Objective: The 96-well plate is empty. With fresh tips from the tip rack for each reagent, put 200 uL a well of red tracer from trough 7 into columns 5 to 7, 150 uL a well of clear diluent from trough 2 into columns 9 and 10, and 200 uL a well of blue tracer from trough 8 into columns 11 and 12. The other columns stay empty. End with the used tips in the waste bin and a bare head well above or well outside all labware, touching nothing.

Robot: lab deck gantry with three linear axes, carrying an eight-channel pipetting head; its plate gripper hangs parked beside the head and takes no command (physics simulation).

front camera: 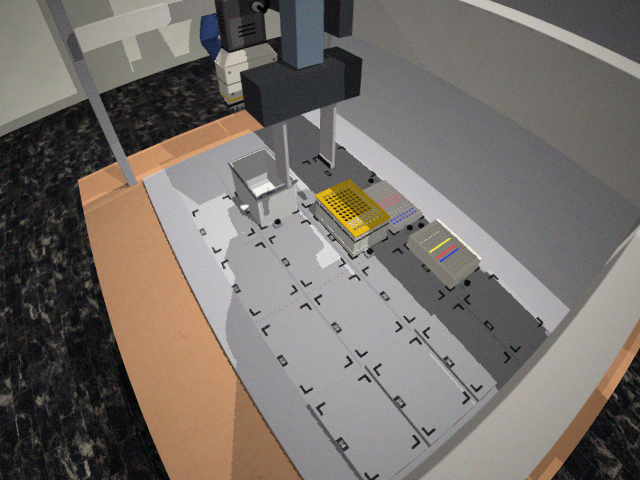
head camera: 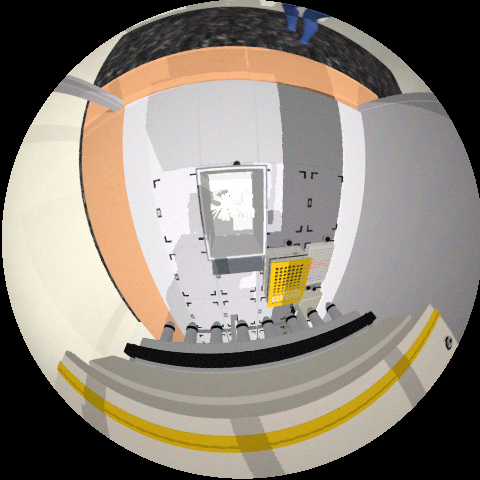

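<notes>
The bare channels of the pipetting head (front camera: 247, 67) (head camera: 242, 327) carry no tips. The head is high beyond the waste bin (front camera: 279, 206) (head camera: 235, 247) in the front view. White used tips (front camera: 262, 186) (head camera: 232, 206) lie in the bin. The parked plate gripper (front camera: 308, 174) has its two paddles apart, nothing between them. The yellow tip rack (front camera: 342, 184) (head camera: 306, 267) shows mostly dark holes, with pale tips toward its trough end. Beside it, the 96-well plate (front camera: 379, 190) (head camera: 326, 247) shows red columns in its middle and blue ones at its trough end. The trough block (front camera: 448, 271) (head camera: 310, 301) shows yellow, red and blue strips.
A grey post (front camera: 93, 93) stands at the deck's left corner. An orange-brown ledge (front camera: 155, 289) (head camera: 102, 200) borders the deck. A grey wall (front camera: 465, 129) (head camera: 400, 200) runs beyond the plate. Blue legs (head camera: 309, 27) show on the floor beyond the ledge.
</notes>
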